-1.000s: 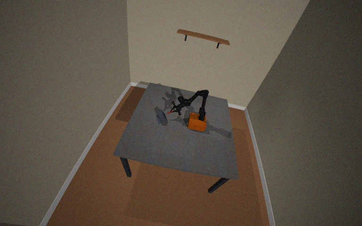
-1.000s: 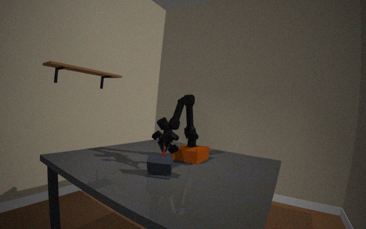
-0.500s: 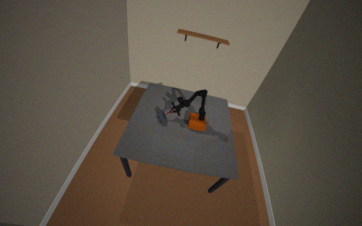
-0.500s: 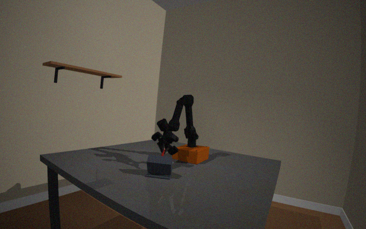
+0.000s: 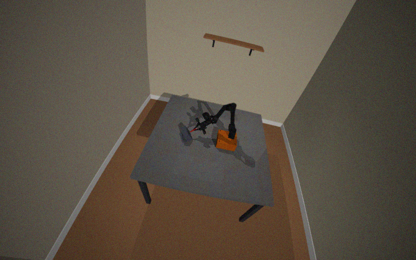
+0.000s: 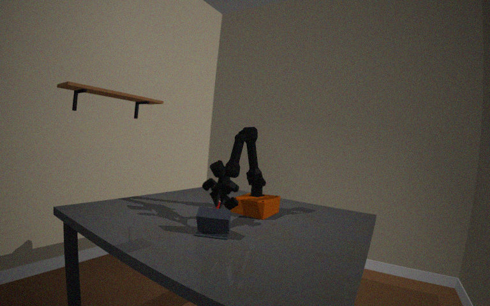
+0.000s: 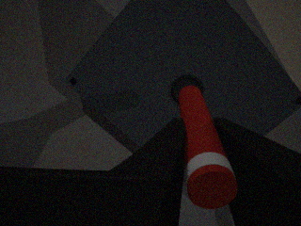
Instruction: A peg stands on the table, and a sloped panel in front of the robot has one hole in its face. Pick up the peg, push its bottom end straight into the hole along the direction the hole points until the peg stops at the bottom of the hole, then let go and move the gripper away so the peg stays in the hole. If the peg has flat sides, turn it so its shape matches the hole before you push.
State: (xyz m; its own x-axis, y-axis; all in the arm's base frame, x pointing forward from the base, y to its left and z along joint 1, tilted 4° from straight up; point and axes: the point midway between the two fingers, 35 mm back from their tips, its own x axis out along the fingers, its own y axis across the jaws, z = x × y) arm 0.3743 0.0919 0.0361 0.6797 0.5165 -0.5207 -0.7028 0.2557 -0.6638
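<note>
The sloped panel is 60 mm ahead of my gripper tip, 50 mm to the left of it and 50 mm below it. From my gripper tip the other things lie so: red round peg (10 mm behind, 10 mm to the right, 10 mm above).
</note>
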